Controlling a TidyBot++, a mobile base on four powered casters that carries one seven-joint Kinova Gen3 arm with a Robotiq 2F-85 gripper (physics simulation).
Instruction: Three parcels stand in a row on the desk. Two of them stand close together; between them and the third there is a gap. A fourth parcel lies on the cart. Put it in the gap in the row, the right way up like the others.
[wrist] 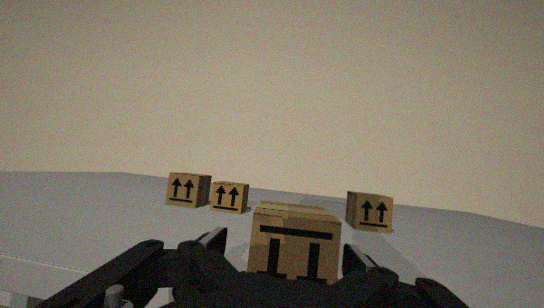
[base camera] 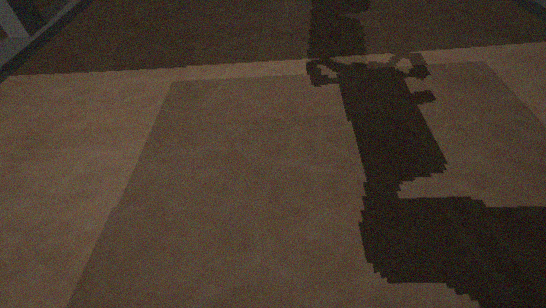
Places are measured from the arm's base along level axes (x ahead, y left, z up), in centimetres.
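Pixels of known places: gripper, fingertip midpoint: point(wrist: 283, 249).
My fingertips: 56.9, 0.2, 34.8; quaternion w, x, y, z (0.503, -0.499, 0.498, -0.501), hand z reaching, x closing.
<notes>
For each thing: its middle in the pictures, then the offset to it from my fingertips, as dx, dy, dz. Level surfaces: height alone.
- grey desk, its level: dz -2.5
- left parcel, body centre: point(wrist: 189, 188) +23.1, +18.8, +0.4
- middle parcel, body centre: point(wrist: 230, 196) +22.8, +10.5, +0.0
- right parcel, body centre: point(wrist: 367, 210) +22.6, -14.5, +0.4
- fourth parcel, body centre: point(wrist: 290, 246) +0.1, -0.5, +0.2
- wooden floor, its level: dz -74.5
In the wrist view three cardboard parcels stand on the grey desk point(wrist: 125, 210), arrows up. The left parcel point(wrist: 185, 190) and the middle parcel point(wrist: 230, 197) are close together; a wide gap separates them from the right parcel point(wrist: 372, 212). The fourth parcel point(wrist: 295, 237) is much nearer, in front of the gap as seen here. Its bar is on top and its arrows point down, so it is upside down. Its bottom is hidden behind the gripper. My gripper point(wrist: 283, 249) is open, its fingertips apart on either side of this parcel, gripping nothing.
A pale desk edge point(wrist: 45, 265) shows at the lower left of the wrist view, with a plain wall point(wrist: 270, 90) behind the desk. The base camera shows wooden floor point(base camera: 225, 200) with the arm's dark shadow, and part of a grey frame point(base camera: 35, 32) at top left.
</notes>
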